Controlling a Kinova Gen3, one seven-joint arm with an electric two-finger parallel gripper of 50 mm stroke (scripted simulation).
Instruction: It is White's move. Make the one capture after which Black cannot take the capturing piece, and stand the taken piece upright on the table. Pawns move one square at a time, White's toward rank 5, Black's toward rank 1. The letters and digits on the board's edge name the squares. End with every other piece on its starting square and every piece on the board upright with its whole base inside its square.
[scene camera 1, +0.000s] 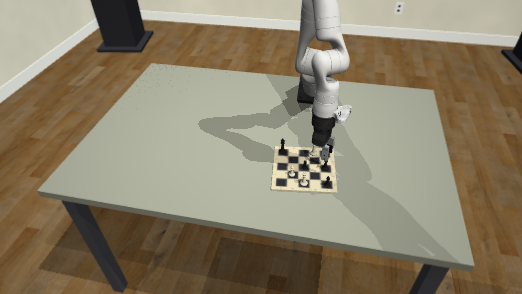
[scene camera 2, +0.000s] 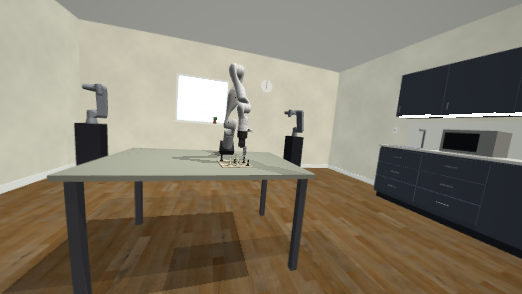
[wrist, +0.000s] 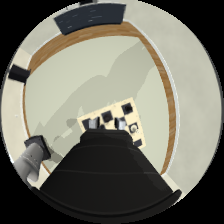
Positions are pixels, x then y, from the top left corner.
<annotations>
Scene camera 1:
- my gripper: 326, 155
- chessboard: 281, 181
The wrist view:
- my gripper: 107, 120
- chessboard: 131, 117
</annotations>
